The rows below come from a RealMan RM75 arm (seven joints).
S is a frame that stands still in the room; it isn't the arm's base.
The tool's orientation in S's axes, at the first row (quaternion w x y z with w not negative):
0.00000, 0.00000, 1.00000, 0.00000
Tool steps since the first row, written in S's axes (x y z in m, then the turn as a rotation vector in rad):
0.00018, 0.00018, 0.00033, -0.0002, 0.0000, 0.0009
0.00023, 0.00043, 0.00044, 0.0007, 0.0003, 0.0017
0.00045, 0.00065, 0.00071, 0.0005, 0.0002, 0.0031
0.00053, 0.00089, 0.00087, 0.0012, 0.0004, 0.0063
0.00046, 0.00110, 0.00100, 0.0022, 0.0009, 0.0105
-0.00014, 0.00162, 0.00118, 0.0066, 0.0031, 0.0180
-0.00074, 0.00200, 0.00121, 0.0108, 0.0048, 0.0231
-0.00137, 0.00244, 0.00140, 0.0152, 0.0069, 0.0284
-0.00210, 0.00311, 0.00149, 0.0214, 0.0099, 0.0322
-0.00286, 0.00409, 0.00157, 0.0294, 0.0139, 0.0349
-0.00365, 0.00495, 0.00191, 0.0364, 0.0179, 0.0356
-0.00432, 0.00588, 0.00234, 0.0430, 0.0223, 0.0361
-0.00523, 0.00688, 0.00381, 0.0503, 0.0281, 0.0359
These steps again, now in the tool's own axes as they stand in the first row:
-0.00018, 0.00018, -0.00033, 0.0002, 0.0000, -0.0009
-0.00023, 0.00043, -0.00044, -0.0007, 0.0003, -0.0017
-0.00045, 0.00065, -0.00071, -0.0005, 0.0002, -0.0031
-0.00053, 0.00089, -0.00087, -0.0012, 0.0004, -0.0063
-0.00046, 0.00110, -0.00100, -0.0022, 0.0009, -0.0105
0.00014, 0.00162, -0.00118, -0.0066, 0.0031, -0.0180
0.00074, 0.00200, -0.00121, -0.0108, 0.0048, -0.0231
0.00137, 0.00244, -0.00140, -0.0152, 0.0069, -0.0284
0.00210, 0.00311, -0.00149, -0.0214, 0.0099, -0.0322
0.00286, 0.00409, -0.00157, -0.0294, 0.0139, -0.0349
0.00365, 0.00495, -0.00191, -0.0364, 0.0179, -0.0356
0.00432, 0.00588, -0.00234, -0.0430, 0.0223, -0.0361
0.00523, 0.00688, -0.00381, -0.0503, 0.0281, -0.0359

